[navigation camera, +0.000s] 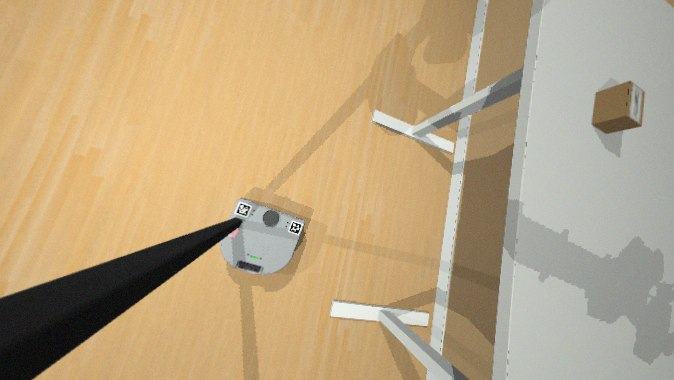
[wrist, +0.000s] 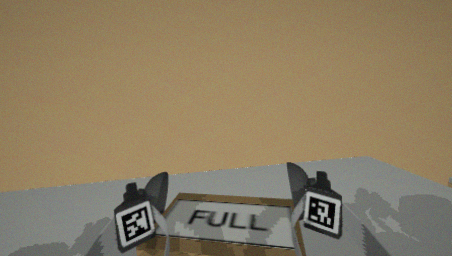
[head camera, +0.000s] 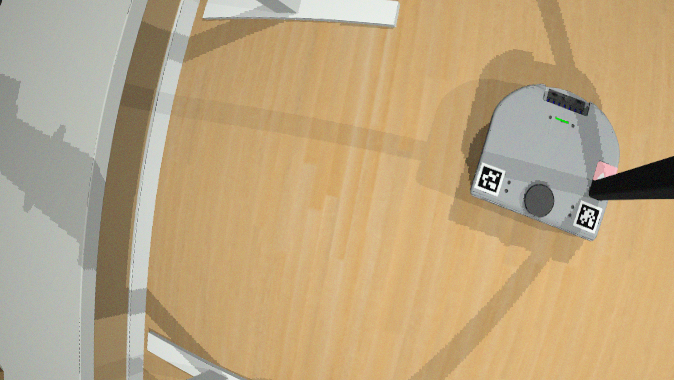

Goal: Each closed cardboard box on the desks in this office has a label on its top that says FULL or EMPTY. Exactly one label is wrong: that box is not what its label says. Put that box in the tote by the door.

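Places are measured from the robot's base along level axes (x ahead, y left, z up), in millimetres.
Where they show: gripper, fingertip midpoint: [wrist: 229, 183]; robot's base, origin of the base link: [navigation camera: 269, 217] [head camera: 537, 199].
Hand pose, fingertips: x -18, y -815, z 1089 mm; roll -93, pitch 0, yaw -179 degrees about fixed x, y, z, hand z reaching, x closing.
Note:
Each offset is from my fingertips to the centre of the thing. "pt": to the spot under its first point. Level surfaces: height alone.
In the wrist view a closed cardboard box {3 mm ahead, 35 mm left, 33 mm down} [wrist: 210, 248] with a white top label reading FULL {pt 5 mm ahead, 37 mm left, 8 mm down} [wrist: 224, 220] sits between my two fingers. My gripper [wrist: 229, 183] is shut on the box, one finger pressed against each side. The grey desk top {139 mm down} [wrist: 52, 207] lies under and around the box, with a plain tan wall behind it. The box's lower part is cut off by the frame edge, so I cannot tell whether it touches the desk.
My grey base [head camera: 542, 155] [navigation camera: 263, 245] stands on the wooden floor, with the black mast [head camera: 636, 182] [navigation camera: 145, 274] rising from it. The grey desk {139 mm down} [head camera: 41, 94] [navigation camera: 554, 122] runs along one side, with its white feet [head camera: 329, 11] [navigation camera: 378, 313] reaching towards the base.

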